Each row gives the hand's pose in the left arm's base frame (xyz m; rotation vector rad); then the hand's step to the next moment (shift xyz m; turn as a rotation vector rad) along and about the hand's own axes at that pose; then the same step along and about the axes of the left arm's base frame.
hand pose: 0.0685 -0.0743 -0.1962 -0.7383 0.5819 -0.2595
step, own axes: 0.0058 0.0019 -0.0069 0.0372 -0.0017 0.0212
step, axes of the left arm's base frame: 0.0007 -0.0049 -0.0078 0.0425 -0.0050 -0.0013
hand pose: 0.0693 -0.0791 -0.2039 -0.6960 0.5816 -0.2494
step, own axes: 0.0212 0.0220 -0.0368 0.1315 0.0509 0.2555
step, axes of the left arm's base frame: -0.0035 -0.0116 -0.0463 0.2566 0.1206 0.0690
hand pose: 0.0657 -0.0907 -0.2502 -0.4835 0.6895 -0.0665
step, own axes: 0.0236 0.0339 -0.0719 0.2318 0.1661 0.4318
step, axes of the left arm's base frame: -0.0300 -0.0042 -0.0772 0.4332 0.2729 0.0749
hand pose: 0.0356 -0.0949 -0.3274 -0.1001 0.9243 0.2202
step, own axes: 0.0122 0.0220 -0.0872 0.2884 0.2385 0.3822
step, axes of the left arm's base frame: -0.0660 0.0075 -0.0619 0.4107 0.3427 0.0005
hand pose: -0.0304 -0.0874 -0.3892 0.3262 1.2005 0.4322
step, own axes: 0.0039 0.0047 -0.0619 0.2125 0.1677 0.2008
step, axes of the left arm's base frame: -0.0579 0.0070 -0.0216 0.2276 0.2467 -0.0302
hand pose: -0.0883 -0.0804 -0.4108 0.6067 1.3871 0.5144
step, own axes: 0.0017 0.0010 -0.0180 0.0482 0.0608 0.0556
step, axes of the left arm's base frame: -0.0176 0.0035 -0.0020 0.0620 0.0720 0.0091
